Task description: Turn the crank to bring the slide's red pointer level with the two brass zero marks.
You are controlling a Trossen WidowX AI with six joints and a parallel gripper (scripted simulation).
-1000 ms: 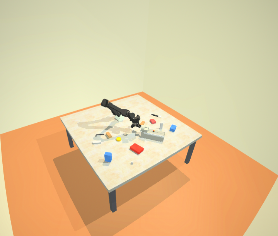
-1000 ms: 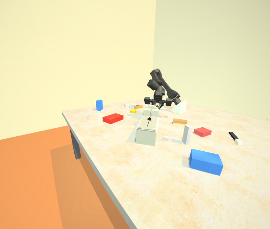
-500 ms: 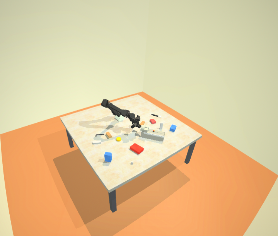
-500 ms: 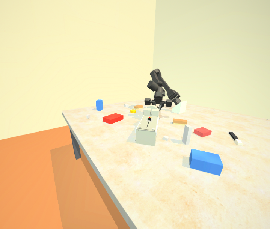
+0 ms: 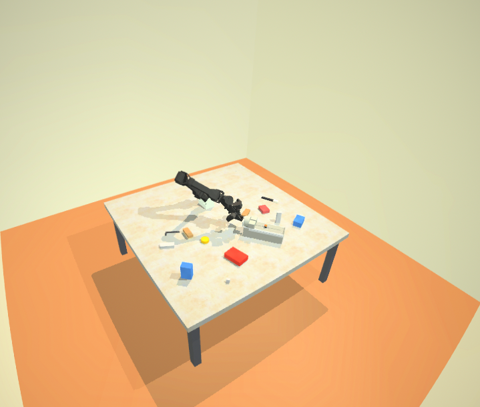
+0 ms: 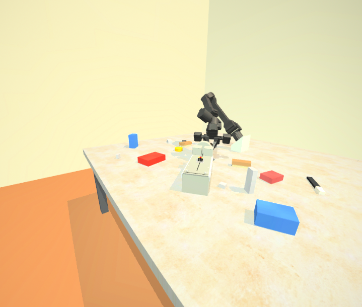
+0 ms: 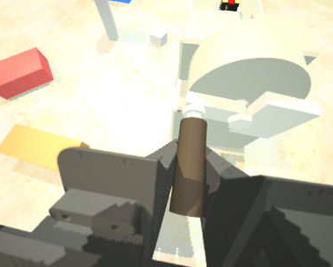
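Right now the crank is 30 mm above my gripper tip, 10 mm to the right of it and 10 mm ahead of it. Round my gripper tip: brown crank handle: 30 mm above, 20 mm behind, 10 mm to the right; red pointer: 150 mm ahead, 80 mm to the left, 20 mm above; yellow disc: 280 mm to the right, 60 mm below, 20 mm behind.
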